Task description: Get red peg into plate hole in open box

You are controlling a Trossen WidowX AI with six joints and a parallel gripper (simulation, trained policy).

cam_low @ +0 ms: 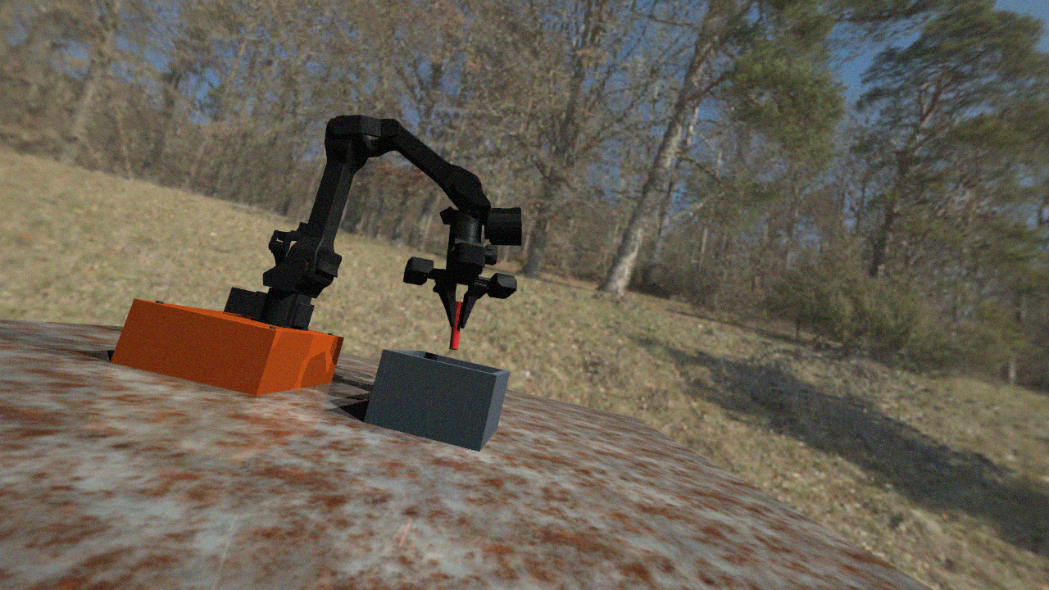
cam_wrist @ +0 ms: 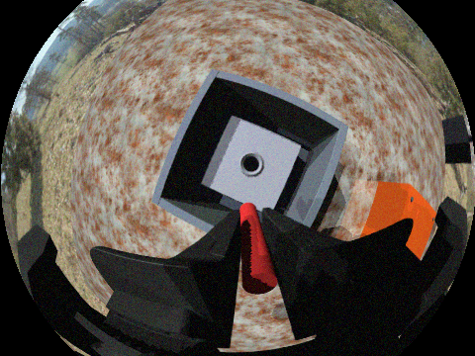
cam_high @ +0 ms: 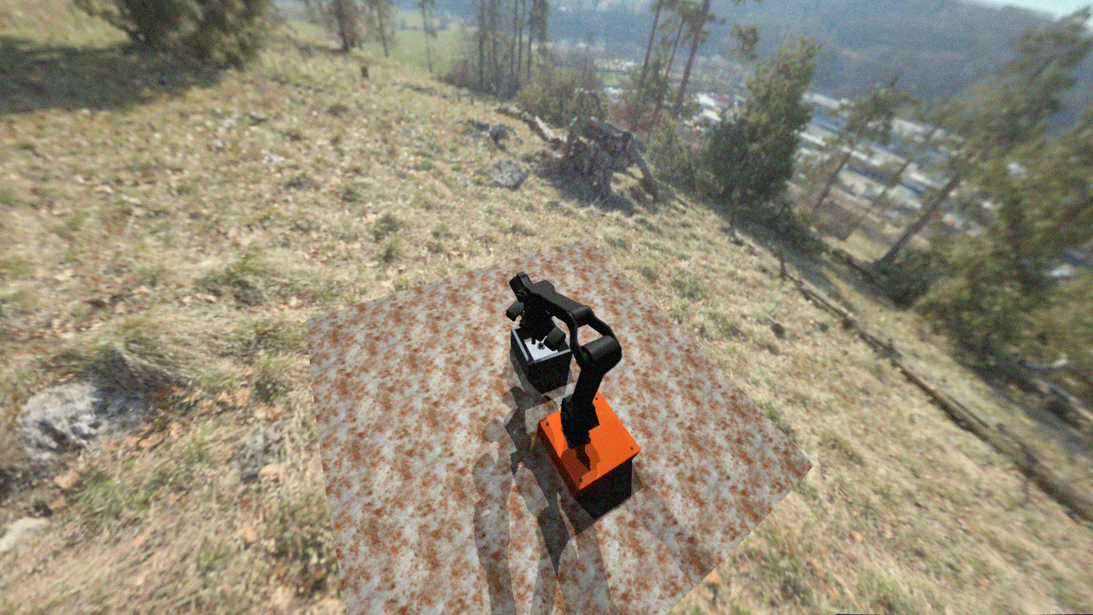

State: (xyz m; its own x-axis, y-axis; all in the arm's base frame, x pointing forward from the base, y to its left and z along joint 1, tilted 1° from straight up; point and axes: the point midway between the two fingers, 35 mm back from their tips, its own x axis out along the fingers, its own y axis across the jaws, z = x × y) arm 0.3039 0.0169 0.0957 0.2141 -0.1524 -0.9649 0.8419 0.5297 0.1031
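My gripper tip is now 10 mm past the red peg and 10 mm to the right of it. The rest, counted from my gripper tip: grey box (20 mm ahead, 30 mm to the right, 120 mm below).
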